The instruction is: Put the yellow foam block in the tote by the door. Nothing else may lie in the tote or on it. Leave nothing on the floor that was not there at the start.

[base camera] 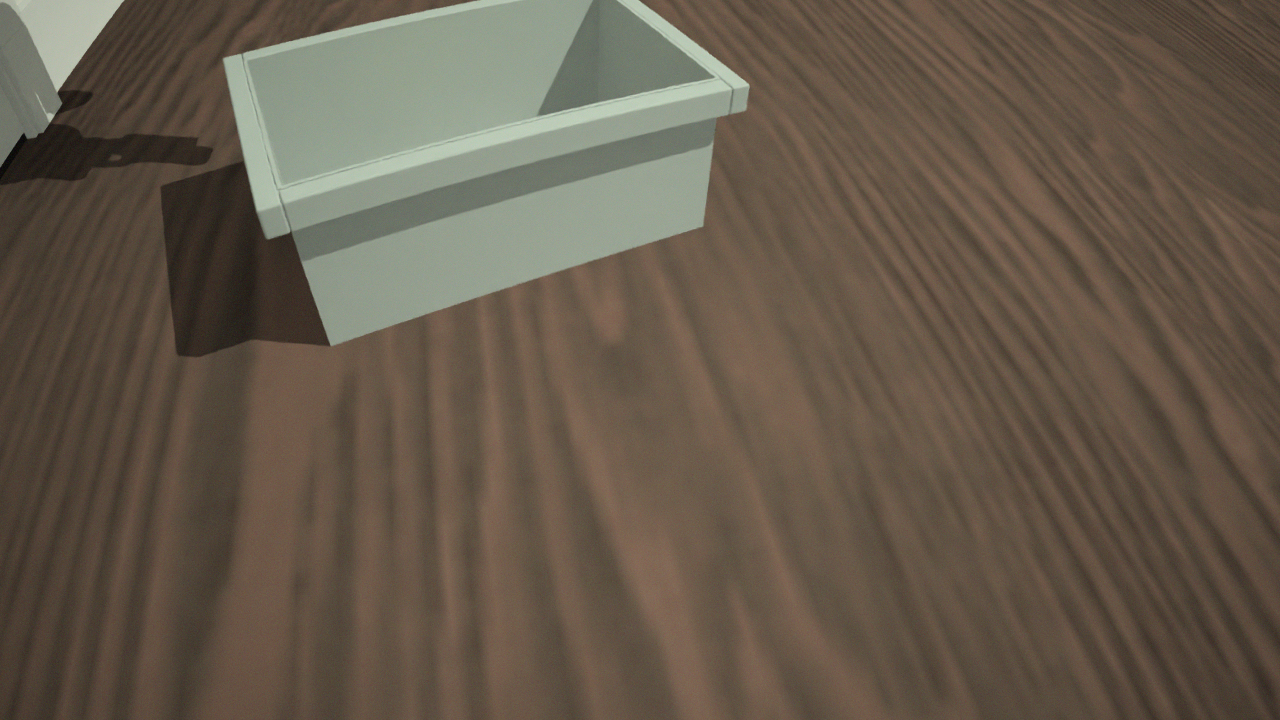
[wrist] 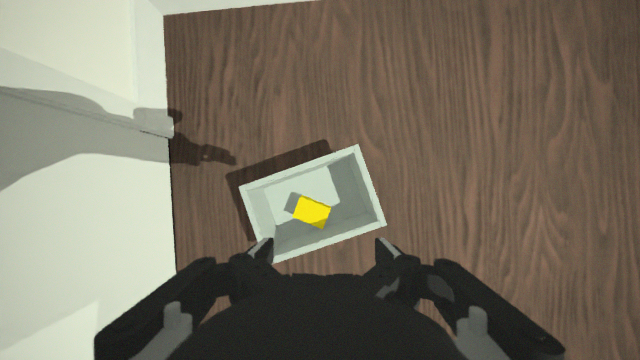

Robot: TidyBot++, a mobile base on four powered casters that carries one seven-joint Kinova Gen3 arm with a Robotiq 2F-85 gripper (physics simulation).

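Frame: origin at the arm's base, x ahead, y left, z up, level; metres.
Where they show: gripper, fingertip midpoint: point(wrist: 323, 249).
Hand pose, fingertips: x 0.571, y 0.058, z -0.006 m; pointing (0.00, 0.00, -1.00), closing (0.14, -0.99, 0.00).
Observation:
Things, the pixels of their top centre, and the offset from my fingertips. "pt": a spot on its surface instead. Level surfaces: height alone.
- yellow foam block at its top centre: point(wrist: 311, 212) dz -0.343, dx -0.035, dy +0.033 m
- pale green tote at its top centre: point(base camera: 469, 63) point(wrist: 311, 205) dz -0.271, dx -0.005, dy +0.031 m
- raised trim piece at a spot on its surface: point(wrist: 152, 121) pt dz -0.320, dx +0.153, dy +0.492 m
- Dark wood floor at its surface level: dz -0.391 m
The yellow foam block point(wrist: 312, 211) shows inside the walls of the pale green tote point(base camera: 501, 232) point(wrist: 371, 187) in the wrist view, with a small shadow beside it. Whether it lies flat on the tote's bottom is hard to tell. In the base camera view the block does not show, and the near wall hides the tote's bottom. The tote stands upright on the floor and is turned at an angle. No other object shows inside it or on its rim in the wrist view. My gripper point(wrist: 323, 249) is open and empty, with its fingers spread above the tote's near side.
A white wall or door surface point(wrist: 75, 215) stands to the left of the tote, with a raised trim piece point(wrist: 152, 121) at its edge. Another pale edge point(wrist: 225, 7) runs along the top of the wrist view. Dark wood floor point(base camera: 805, 447) point(wrist: 475, 150) surrounds the tote.

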